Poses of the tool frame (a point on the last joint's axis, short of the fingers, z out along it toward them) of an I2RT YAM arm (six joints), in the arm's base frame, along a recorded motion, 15 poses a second.
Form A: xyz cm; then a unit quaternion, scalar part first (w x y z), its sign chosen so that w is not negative.
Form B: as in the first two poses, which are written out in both.
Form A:
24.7 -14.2 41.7 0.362 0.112 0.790 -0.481
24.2 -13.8 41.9 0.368 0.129 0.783 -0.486
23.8 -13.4 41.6 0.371 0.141 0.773 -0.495
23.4 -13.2 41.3 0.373 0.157 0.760 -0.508
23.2 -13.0 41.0 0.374 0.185 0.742 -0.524
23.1 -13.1 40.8 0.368 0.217 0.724 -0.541
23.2 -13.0 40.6 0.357 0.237 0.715 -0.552
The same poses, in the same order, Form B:
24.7 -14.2 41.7 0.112 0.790 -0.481 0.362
24.2 -13.8 41.9 0.129 0.783 -0.486 0.368
23.8 -13.4 41.6 0.141 0.773 -0.495 0.371
23.4 -13.2 41.3 0.157 0.760 -0.508 0.373
23.2 -13.0 41.0 0.185 0.742 -0.524 0.374
23.1 -13.1 40.8 0.217 0.724 -0.541 0.368
23.2 -13.0 40.6 0.237 0.715 -0.552 0.357

